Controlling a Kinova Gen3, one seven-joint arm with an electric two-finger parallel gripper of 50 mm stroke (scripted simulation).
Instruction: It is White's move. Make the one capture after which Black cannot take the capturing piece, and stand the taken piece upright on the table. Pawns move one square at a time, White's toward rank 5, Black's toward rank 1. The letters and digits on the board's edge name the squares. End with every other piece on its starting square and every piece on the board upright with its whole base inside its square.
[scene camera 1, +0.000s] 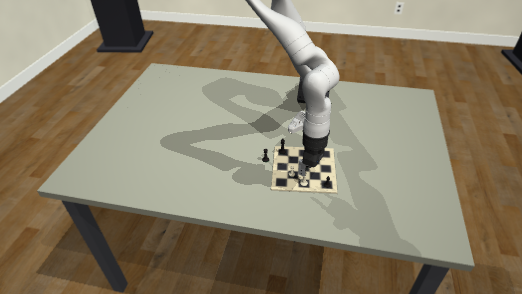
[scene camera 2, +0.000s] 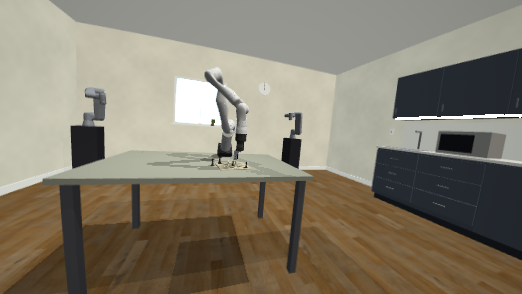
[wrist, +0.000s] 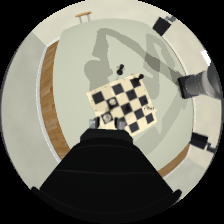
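Note:
You'd see the gripper (wrist: 107, 120) here, and there's a board (scene camera 1: 316, 176) too. The wrist view also shows that board (wrist: 126, 94).

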